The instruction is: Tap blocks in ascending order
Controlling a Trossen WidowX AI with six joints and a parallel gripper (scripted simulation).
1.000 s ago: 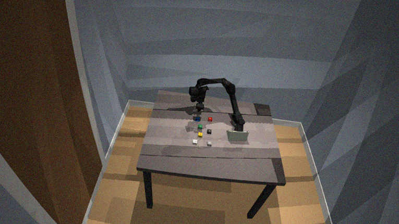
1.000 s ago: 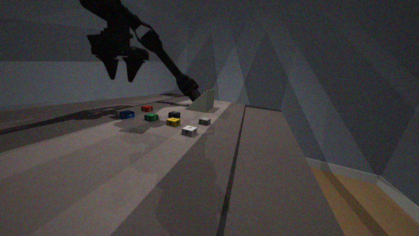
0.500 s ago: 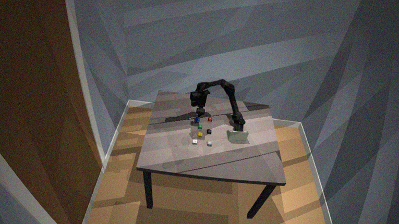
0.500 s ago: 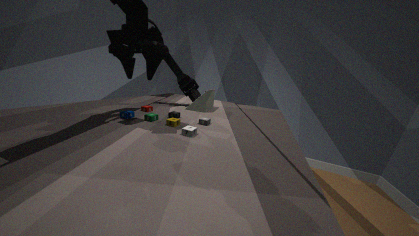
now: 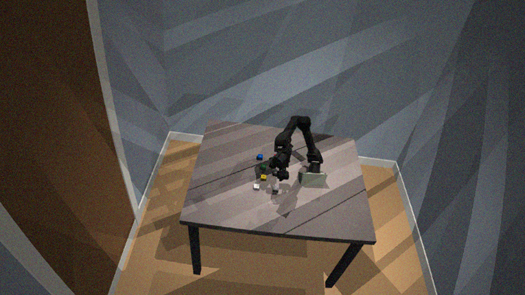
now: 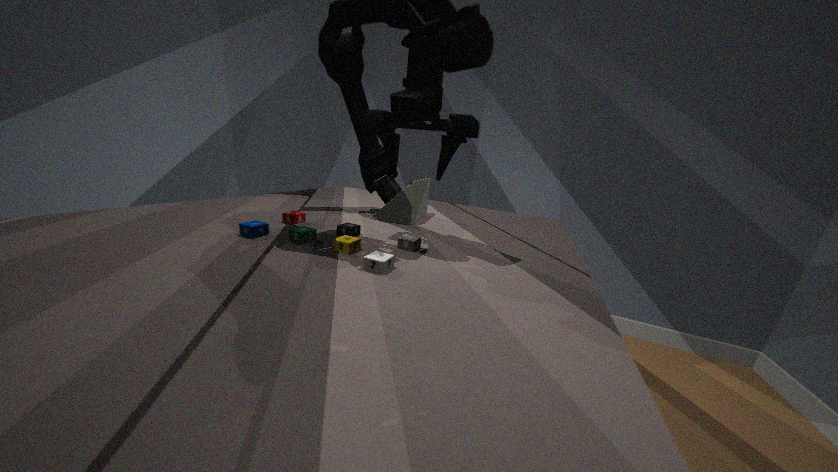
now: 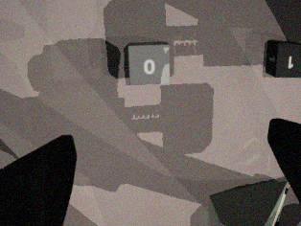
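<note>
My gripper tip is 10 mm short of the grey block and 120 mm above it. Round my gripper tip: black block (20 mm ahead, 120 mm to the right, 120 mm below); then white block (120 mm ahead, 10 mm to the left, 120 mm below); then yellow block (90 mm ahead, 70 mm to the right, 120 mm below).
</note>
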